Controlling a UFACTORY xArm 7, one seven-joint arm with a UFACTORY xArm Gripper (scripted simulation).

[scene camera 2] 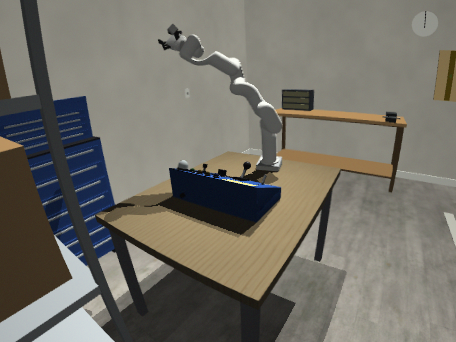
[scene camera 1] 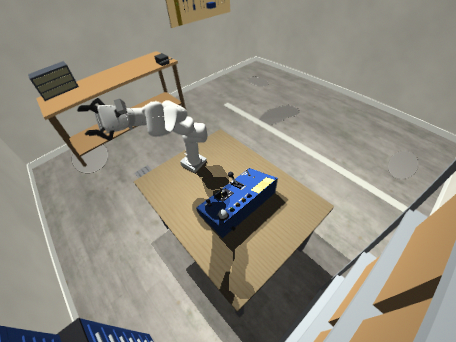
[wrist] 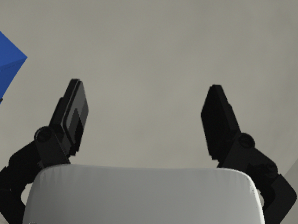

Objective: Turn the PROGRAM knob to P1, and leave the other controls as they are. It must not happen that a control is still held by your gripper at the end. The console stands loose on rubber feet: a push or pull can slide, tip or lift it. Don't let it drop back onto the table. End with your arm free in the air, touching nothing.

Labels:
blue console: scene camera 2; scene camera 1; not seen in the wrist view (out of frame)
same spot on blue console: [scene camera 2: 236,196] = [scene camera 1: 267,191]

